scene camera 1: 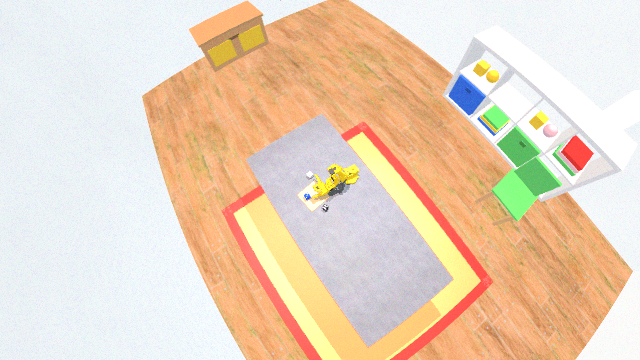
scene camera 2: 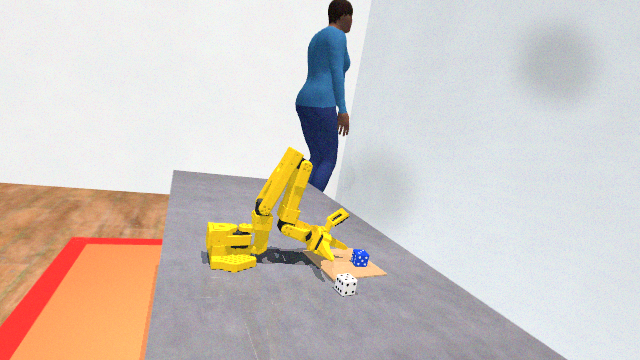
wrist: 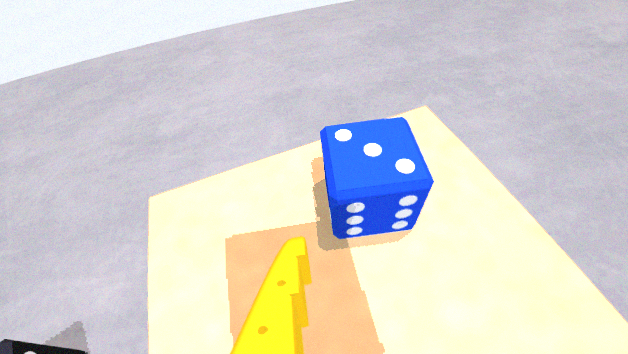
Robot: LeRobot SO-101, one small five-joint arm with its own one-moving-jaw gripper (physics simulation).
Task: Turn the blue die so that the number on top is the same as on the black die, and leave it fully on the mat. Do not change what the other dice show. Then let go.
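Seen in the pictures: hand at its tool point: (scene camera 1: 313,196) (scene camera 2: 345,248) (wrist: 307,253); arm's base at its link origin: (scene camera 1: 346,177) (scene camera 2: 240,259).
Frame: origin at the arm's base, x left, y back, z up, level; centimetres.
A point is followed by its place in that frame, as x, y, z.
Observation:
The blue die (scene camera 1: 307,196) @[-2.7, -26.2, 3.3] (scene camera 2: 360,258) @[-4.7, -25.4, 2.4] (wrist: 375,175) @[-3.0, -25.2, 3.4] stands flat on the tan mat (scene camera 1: 313,206) @[3.6, -26.4, 0.4] (scene camera 2: 372,271) @[-6.9, -27.7, 0.4] (wrist: 200,215) @[3.4, -27.4, 0.4], near its far corner. It shows three on top and six on the side facing the wrist camera. My gripper (scene camera 2: 339,253) @[-0.7, -23.6, 3.1] is open and empty, low over the mat on the arm's side of the die, apart from it. In the wrist view one notched jaw (wrist: 272,305) @[0.1, -22.3, 4.3] shows, its tip short of the die and to its left. The black die (scene camera 1: 325,208) @[9.2, -21.6, 3.0] (wrist: 45,348) @[7.5, -23.1, 1.8] is off the mat; its top number cannot be read.
A white die (scene camera 1: 309,175) @[-13.2, -18.1, 3.1] (scene camera 2: 345,284) @[-15.6, -16.3, 2.4] stands on the grey table (scene camera 1: 370,260) @[48.0, -17.7, 0.0] (scene camera 2: 280,320) @[-21.3, -2.9, 0.0] beside the mat, on the opposite side from the black die. The yellow arm (scene camera 1: 345,175) @[2.8, -3.5, 14.6] (scene camera 2: 285,185) @[-3.3, -6.1, 17.1] reaches over the table towards the mat. A person (scene camera 2: 322,75) stands behind the table.

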